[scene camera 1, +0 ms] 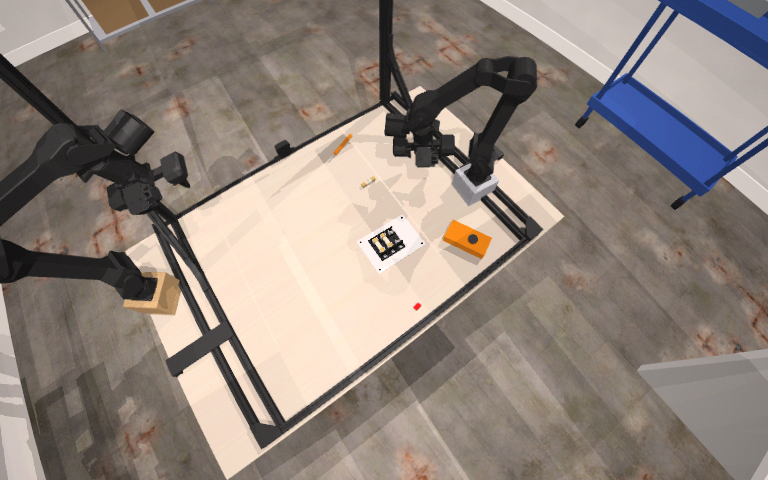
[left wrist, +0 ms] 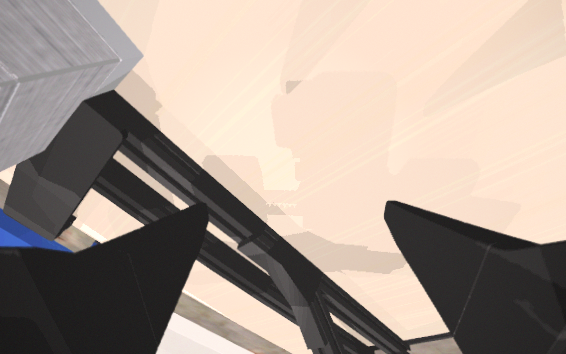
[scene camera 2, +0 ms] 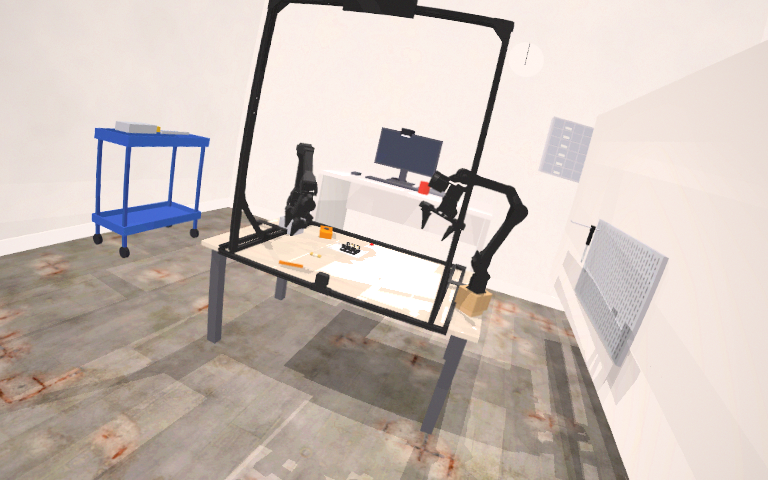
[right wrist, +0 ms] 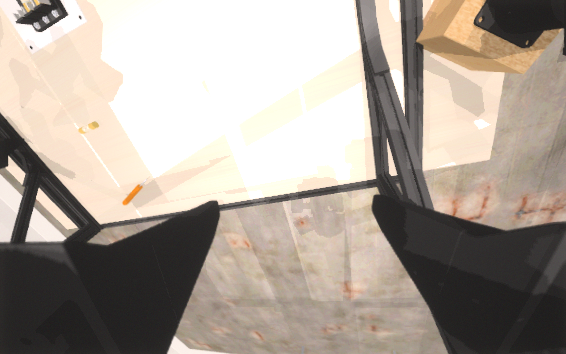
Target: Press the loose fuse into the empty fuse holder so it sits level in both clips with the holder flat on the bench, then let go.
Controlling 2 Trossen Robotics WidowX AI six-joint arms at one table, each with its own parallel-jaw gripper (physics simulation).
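Frame: origin at the left arm's base, x ahead, y left, z up, level; centimetres.
Where they show: left gripper, fingertip midpoint: [left wrist: 297, 210] [scene camera 2: 288, 231] [right wrist: 2, 133]; right gripper, fingertip midpoint: [scene camera 1: 173, 194] [scene camera 2: 431, 235] [right wrist: 296, 204]; left arm's base, link origin: [scene camera 1: 477, 175]; right arm's base, link origin: [scene camera 1: 144, 289] [scene camera 2: 476, 290].
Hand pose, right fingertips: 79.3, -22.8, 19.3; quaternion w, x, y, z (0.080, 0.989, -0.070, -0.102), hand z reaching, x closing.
Each offset is from my right fingertips to the top centre of the thing, as dx, dy, dz.
The loose fuse {-50.3, +4.0, -25.5} [scene camera 1: 368, 181] [scene camera 2: 315, 254] [right wrist: 88, 127], with yellow ends, lies on the bench, apart from the holder. The black fuse holder [scene camera 1: 386, 243] [scene camera 2: 350, 248] stands on a white plate [scene camera 1: 410, 232] [right wrist: 60, 32]. Two fuses show in it in scene camera 1; its right-hand position there looks empty. My left gripper [scene camera 2: 292, 230] [left wrist: 297, 210] is open and empty above the bench near its own base, away from fuse and holder. My right gripper [scene camera 2: 433, 233] [right wrist: 296, 204] is open and empty, high up near the bench's edge, far from both. Neither fuse nor holder shows in the left wrist view.
An orange screwdriver {-48.4, -13.7, -25.6} [scene camera 1: 342, 144] [scene camera 2: 290, 263] [right wrist: 132, 194] lies beyond the loose fuse. An orange block {-66.2, +37.5, -23.6} [scene camera 1: 459, 234] [scene camera 2: 325, 232] with a dark knob lies right of the plate in scene camera 1. A small red piece {-42.3, +46.9, -26.1} [scene camera 1: 417, 306] lies near the front rail. Black frame rails border the bench.
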